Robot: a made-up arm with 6 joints.
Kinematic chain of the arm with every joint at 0, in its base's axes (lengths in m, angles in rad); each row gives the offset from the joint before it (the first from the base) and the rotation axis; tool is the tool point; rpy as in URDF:
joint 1: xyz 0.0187 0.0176 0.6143 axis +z
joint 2: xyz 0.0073 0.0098 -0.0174 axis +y
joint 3: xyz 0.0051 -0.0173 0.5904 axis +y
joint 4: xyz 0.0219 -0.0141 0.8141 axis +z
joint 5: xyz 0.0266 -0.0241 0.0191 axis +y
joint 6: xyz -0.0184 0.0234 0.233 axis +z
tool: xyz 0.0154 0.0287 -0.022 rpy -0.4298 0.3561 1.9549
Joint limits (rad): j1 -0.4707..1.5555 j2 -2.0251..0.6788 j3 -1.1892..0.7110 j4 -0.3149..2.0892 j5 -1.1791..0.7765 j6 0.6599..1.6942
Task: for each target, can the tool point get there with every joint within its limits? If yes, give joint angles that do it. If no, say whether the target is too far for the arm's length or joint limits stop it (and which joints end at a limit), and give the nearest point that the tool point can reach.
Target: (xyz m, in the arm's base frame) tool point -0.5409 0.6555 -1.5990
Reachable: no: too far | nearest point -0.5458 0.3750 -0.6907 | short by 0.951 m
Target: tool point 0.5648 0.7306 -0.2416
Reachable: no: joint limits stop it (at a limit: joint 1, joint 2, joint 3, joint 4, joint 5) | nearest point -0.2376 0.2138 -0.5227 | short by 0.995 m
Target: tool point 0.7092 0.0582 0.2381
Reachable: no: joint limits stop it (at a limit: joint 1, joint 2, joint 3, joint 5, joint 6) | nearest point 0.1753 -0.3454 -0.5166 | short by 1.009 m
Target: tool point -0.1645 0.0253 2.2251
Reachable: yes | joints 0.1020 -0.1287 -0.0134 1.0355 0.3026 1.4945
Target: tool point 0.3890 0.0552 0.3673
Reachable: no: joint limits stop it (at a limit: joint 1, joint 2, joint 3, joint 5, joint 6) | nearest point 0.1304 -0.3073 -0.5138 | short by 0.987 m
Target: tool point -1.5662 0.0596 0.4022
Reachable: yes | joints -0.0472 -1.7545 0.1642 0.3528 -0.3891 1.2929
